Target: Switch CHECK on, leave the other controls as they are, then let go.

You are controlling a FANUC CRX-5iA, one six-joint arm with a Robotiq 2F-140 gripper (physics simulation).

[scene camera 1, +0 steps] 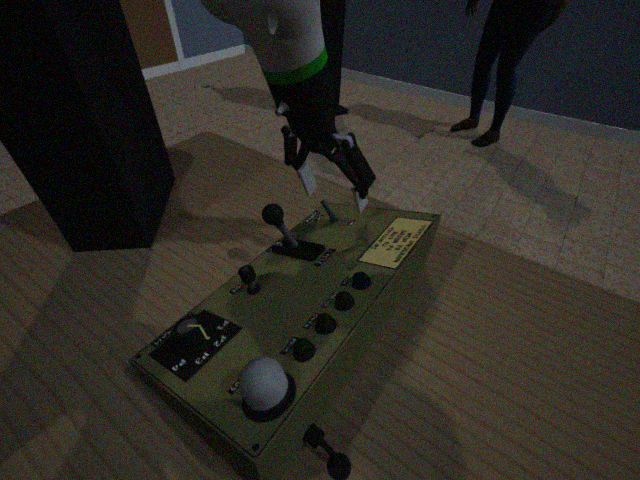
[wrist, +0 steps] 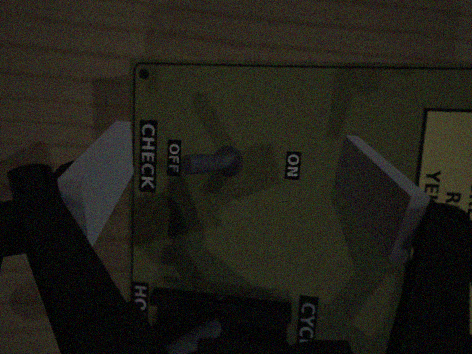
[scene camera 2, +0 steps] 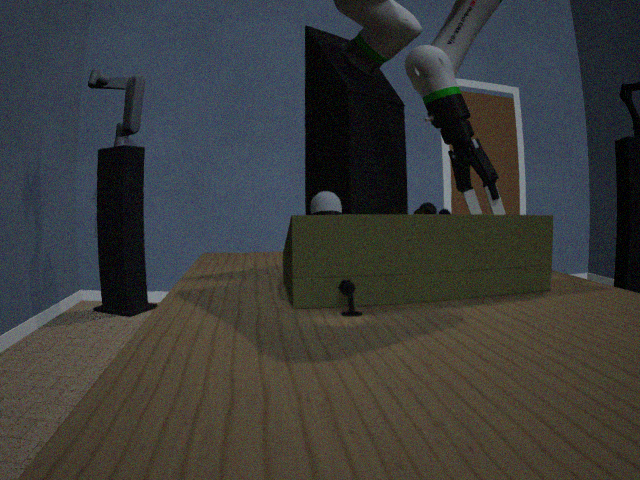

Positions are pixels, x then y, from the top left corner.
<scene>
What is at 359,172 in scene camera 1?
My gripper.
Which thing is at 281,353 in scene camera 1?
An olive control box.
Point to an olive control box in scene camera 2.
329,260
</scene>
